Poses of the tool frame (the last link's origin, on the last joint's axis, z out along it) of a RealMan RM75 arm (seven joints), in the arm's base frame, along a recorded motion.
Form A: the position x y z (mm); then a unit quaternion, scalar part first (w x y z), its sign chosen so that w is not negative.
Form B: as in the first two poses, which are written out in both.
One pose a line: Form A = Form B
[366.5, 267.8, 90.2, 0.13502, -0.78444, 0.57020, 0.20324] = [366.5, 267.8, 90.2, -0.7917, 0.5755, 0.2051, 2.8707]
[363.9, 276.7, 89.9, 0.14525, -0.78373, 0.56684, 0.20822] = [363.9, 276.7, 89.9, -0.7921, 0.5729, 0.2105, 2.8501]
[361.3, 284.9, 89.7, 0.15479, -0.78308, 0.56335, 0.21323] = [361.3, 284.9, 89.7, -0.7926, 0.5702, 0.2158, 2.8308]
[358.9, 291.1, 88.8, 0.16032, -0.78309, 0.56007, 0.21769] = [358.9, 291.1, 88.8, -0.7934, 0.5674, 0.2205, 2.8196]
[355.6, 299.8, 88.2, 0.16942, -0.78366, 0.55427, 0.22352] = [355.6, 299.8, 88.2, -0.7952, 0.5624, 0.2268, 2.8011]
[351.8, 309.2, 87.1, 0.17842, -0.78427, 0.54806, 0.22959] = [351.8, 309.2, 87.1, -0.7971, 0.5570, 0.2333, 2.7828]
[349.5, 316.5, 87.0, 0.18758, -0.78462, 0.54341, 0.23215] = [349.5, 316.5, 87.0, -0.7988, 0.5532, 0.2363, 2.7642]
